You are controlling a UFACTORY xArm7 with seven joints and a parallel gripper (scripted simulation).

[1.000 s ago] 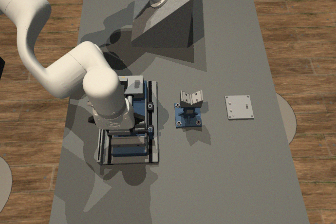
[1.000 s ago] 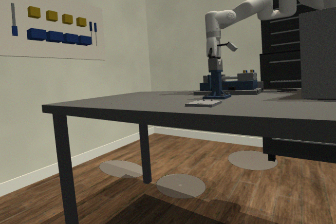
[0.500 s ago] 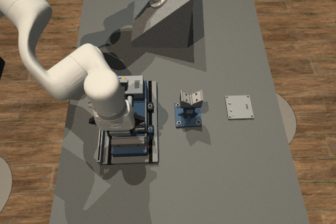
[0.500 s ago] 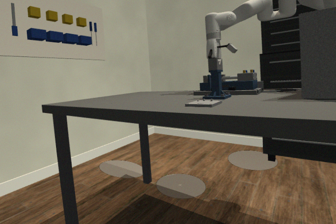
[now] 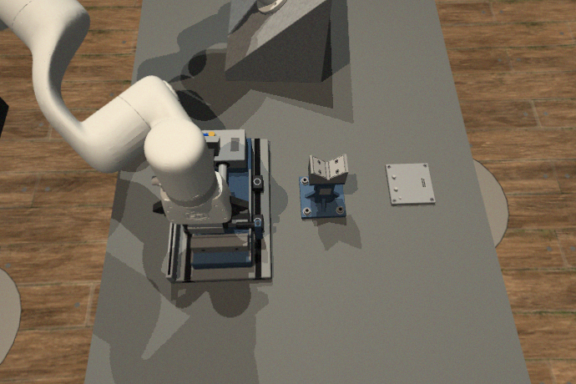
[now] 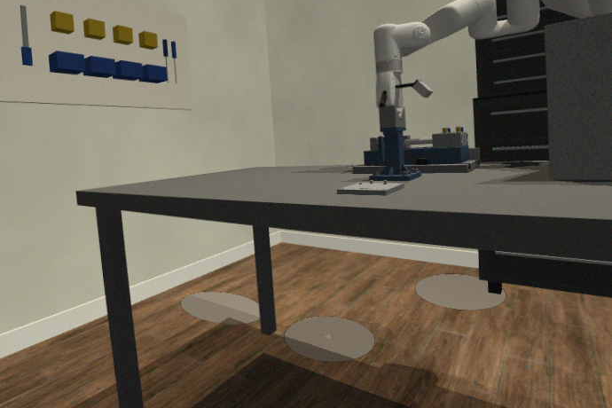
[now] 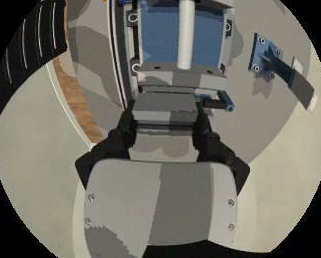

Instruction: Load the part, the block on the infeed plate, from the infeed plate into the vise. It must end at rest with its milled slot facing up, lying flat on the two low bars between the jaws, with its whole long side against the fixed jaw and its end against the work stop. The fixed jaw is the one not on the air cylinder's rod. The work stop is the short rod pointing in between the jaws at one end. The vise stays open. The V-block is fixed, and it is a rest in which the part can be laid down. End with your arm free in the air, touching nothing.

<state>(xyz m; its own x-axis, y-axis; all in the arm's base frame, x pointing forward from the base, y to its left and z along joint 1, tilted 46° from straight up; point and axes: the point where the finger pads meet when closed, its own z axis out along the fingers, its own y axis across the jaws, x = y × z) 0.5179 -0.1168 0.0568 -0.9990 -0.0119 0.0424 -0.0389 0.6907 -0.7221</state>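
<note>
Right now my hand is right at the part. The rest, counted from my hand: moving jaw (3 cm behind, 2 cm to the left, 5 cm below); fixed jaw (3 cm ahead, 2 cm to the left, 5 cm below); work stop (7 cm to the left, 4 cm below).
</note>
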